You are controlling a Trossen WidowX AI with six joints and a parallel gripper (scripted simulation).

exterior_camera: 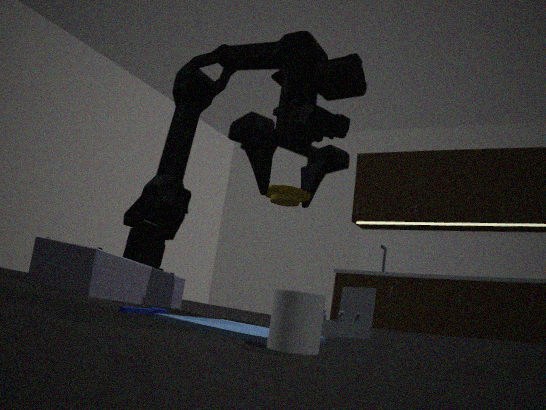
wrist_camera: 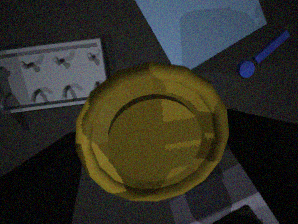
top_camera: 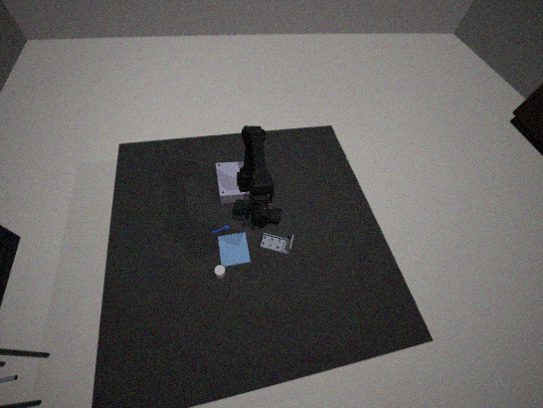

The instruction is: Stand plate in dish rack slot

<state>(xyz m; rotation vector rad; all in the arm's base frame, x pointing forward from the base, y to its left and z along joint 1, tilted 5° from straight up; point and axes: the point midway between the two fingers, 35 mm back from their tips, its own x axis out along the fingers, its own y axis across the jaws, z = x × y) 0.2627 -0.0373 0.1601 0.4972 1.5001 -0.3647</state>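
Right now the grey dish rack is 16 cm below my gripper tip, 9 cm to the left of it and 5 cm ahead of it. The rest, counted from my gripper tip: blue spoon: 18 cm below, 13 cm to the right, 10 cm behind; then light blue square mat: 18 cm below, 11 cm to the right, 2 cm ahead; then yellow plate: 1 cm above.
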